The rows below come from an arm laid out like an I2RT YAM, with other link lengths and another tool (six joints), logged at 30 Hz.
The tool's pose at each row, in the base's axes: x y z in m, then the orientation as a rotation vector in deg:
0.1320, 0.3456, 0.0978, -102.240, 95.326, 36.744
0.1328, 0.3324, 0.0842, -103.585, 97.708, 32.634
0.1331, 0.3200, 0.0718, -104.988, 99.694, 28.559
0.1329, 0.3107, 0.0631, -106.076, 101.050, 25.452
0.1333, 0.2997, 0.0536, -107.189, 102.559, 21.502
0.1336, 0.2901, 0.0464, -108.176, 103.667, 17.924
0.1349, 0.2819, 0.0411, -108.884, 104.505, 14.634
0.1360, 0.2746, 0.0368, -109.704, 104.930, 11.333
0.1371, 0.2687, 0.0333, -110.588, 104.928, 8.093
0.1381, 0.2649, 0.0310, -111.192, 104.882, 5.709
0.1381, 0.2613, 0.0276, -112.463, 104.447, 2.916
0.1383, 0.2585, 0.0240, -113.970, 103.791, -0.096
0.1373, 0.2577, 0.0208, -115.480, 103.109, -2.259
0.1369, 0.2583, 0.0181, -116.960, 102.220, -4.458
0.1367, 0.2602, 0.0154, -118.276, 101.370, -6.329
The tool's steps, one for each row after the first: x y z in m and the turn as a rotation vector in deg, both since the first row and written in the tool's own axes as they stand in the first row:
0.0189, 0.0010, 0.0001, 1.215, 3.658, -0.064
0.0364, 0.0023, -0.0001, 2.341, 7.153, -0.355
0.0491, 0.0037, -0.0007, 3.151, 9.767, -0.660
0.0635, 0.0046, -0.0019, 4.318, 12.865, -1.070
0.0754, 0.0053, -0.0037, 5.373, 15.553, -1.574
0.0850, 0.0047, -0.0058, 6.457, 17.856, -2.071
0.0933, 0.0043, -0.0080, 7.520, 20.030, -2.851
0.1000, 0.0037, -0.0097, 8.565, 22.011, -3.894
0.1043, 0.0031, -0.0108, 9.347, 23.444, -4.666
0.1093, 0.0035, -0.0110, 9.943, 25.229, -5.971
0.1138, 0.0038, -0.0104, 10.493, 27.155, -7.521
0.1165, 0.0051, -0.0088, 10.612, 28.664, -8.877
0.1180, 0.0058, -0.0065, 10.788, 30.093, -10.353
0.1186, 0.0062, -0.0033, 10.895, 31.308, -11.674

